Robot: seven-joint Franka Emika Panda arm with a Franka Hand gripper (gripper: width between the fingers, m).
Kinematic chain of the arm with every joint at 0, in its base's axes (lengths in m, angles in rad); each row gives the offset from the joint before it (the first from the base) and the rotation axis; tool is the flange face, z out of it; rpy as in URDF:
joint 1: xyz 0 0 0.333 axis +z
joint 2: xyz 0 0 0 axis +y
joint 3: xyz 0 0 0.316 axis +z
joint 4: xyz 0.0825 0 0 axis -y
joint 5: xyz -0.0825 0 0.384 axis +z
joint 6: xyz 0 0 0 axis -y
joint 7: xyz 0.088 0 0 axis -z
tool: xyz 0 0 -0.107 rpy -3.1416 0 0
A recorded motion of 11 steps. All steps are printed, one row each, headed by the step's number.
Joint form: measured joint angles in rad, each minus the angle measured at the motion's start. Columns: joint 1, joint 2, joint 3, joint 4, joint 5, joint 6, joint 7.
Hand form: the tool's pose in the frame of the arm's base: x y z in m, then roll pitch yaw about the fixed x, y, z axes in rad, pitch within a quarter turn. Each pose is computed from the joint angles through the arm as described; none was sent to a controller.
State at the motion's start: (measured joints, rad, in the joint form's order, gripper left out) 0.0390 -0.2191 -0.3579 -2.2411 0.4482 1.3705 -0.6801
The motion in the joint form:
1: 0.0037 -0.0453 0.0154 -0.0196 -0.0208 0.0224 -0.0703
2: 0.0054 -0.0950 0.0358 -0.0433 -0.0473 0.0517 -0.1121
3: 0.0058 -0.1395 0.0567 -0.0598 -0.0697 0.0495 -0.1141
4: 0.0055 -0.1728 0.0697 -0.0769 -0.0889 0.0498 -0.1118
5: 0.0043 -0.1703 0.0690 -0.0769 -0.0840 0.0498 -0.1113
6: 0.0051 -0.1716 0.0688 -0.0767 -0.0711 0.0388 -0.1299
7: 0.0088 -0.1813 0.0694 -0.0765 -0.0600 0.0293 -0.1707
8: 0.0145 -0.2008 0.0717 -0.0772 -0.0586 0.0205 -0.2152
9: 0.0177 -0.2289 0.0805 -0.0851 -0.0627 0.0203 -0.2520
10: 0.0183 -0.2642 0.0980 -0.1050 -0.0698 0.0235 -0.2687
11: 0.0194 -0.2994 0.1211 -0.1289 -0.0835 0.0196 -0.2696
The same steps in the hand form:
1: 0.3937 -0.0749 0.4462 -2.3456 0.0980 0.4710
2: 0.3871 -0.0684 0.4552 -2.3935 0.0446 0.5187
3: 0.3784 -0.0606 0.4648 -2.4225 0.0339 0.5505
4: 0.3708 -0.0562 0.4695 -2.4444 0.0328 0.5686
5: 0.3712 -0.0564 0.4688 -2.4396 0.0320 0.5648
6: 0.3702 -0.0543 0.4699 -2.4232 0.0161 0.5800
7: 0.3684 -0.0511 0.4740 -2.4143 -0.0216 0.6151
8: 0.3648 -0.0476 0.4808 -2.4192 -0.0631 0.6600
9: 0.3595 -0.0430 0.4876 -2.4374 -0.0998 0.7028
10: 0.3517 -0.0356 0.4919 -2.4581 -0.1176 0.7371
11: 0.3421 -0.0261 0.4937 -2.4760 -0.1117 0.7698

